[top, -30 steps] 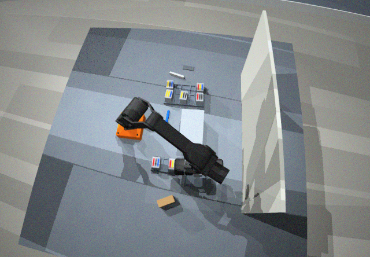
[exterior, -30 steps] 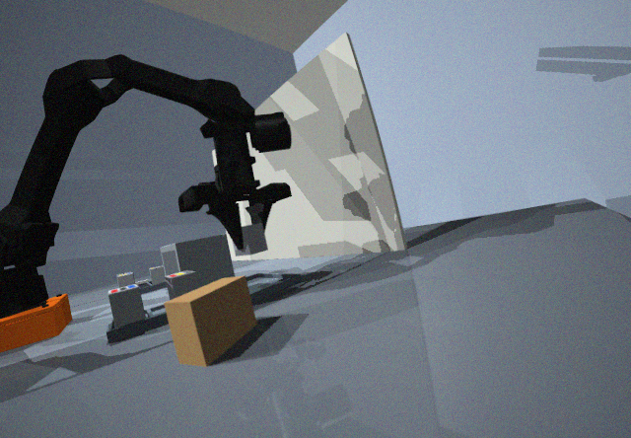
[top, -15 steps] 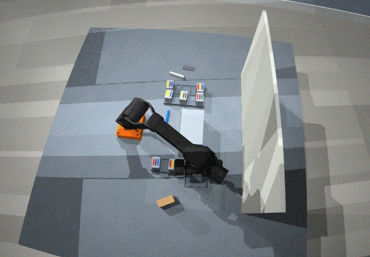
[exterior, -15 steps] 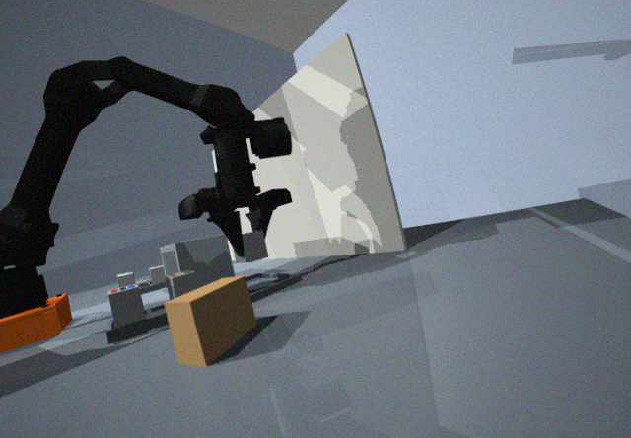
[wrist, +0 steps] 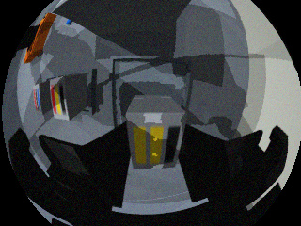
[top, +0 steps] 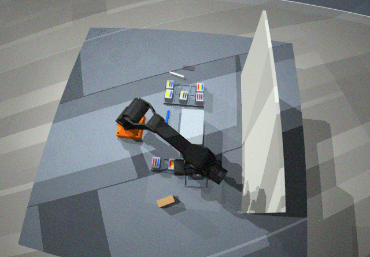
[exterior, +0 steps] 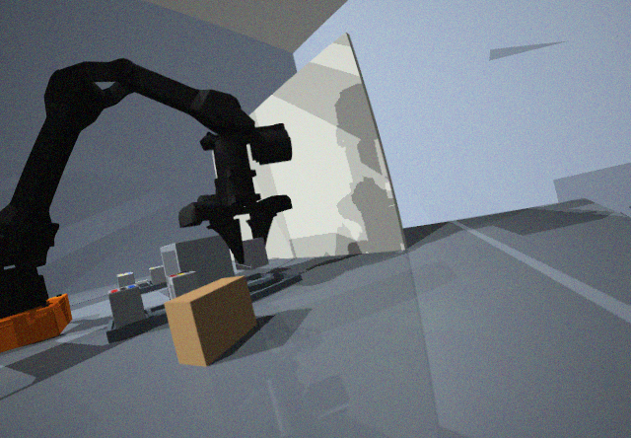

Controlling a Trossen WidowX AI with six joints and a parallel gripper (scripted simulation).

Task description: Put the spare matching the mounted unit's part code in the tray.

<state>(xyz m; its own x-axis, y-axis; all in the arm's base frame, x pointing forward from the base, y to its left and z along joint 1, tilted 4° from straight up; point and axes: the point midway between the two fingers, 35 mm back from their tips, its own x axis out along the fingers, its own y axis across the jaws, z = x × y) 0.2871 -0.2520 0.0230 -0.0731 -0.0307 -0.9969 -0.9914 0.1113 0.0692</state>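
Now: the tray 40 mm below my gripper tip. From my gripper tip the other things lie so: tan cardboard block (140 mm behind, 110 mm to the right, 20 mm below); then mounted unit (200 mm to the left, 10 mm above); then spare (20 mm above).
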